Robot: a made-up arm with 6 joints.
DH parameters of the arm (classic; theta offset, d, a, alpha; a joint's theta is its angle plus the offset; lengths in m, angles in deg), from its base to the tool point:
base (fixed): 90 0.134 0 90
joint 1: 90 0.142 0.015 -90
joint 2: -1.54 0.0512 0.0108 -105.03
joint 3: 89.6 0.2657 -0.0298 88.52
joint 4: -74.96 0.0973 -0.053 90
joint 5: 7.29 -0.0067 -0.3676 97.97
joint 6: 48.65 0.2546 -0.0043 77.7
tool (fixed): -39.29 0.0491 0 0
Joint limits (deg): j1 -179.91..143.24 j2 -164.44..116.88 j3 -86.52..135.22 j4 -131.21..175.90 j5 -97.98..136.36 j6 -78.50..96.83
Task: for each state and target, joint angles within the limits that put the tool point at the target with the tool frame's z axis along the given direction. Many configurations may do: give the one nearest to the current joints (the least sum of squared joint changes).
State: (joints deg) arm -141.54 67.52 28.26 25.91 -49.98 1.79
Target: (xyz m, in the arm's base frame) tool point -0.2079 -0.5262 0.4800 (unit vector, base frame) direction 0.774 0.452 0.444
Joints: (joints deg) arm -146.65 87.91 64.22 17.64 -69.29 23.70
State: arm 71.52 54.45 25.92 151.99 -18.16 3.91
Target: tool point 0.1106 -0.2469 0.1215 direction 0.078 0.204 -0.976
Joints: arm 61.75 89.61 19.80 174.63 -32.11 -5.43
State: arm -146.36 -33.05 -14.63 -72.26 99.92 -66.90
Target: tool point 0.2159 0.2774 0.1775 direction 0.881 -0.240 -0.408
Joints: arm -178.31 16.09 -38.02 -51.54 134.47 -74.80
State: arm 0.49 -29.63 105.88 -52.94 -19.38 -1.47
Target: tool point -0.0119 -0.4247 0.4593 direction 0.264 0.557 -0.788
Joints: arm 26.52 -68.49 96.60 -18.02 26.88 38.23
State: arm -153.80 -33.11 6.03 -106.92 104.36 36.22
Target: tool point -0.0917 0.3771 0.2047 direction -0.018 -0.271 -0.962
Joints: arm -159.15 11.96 -3.39 -90.84 134.55 34.18
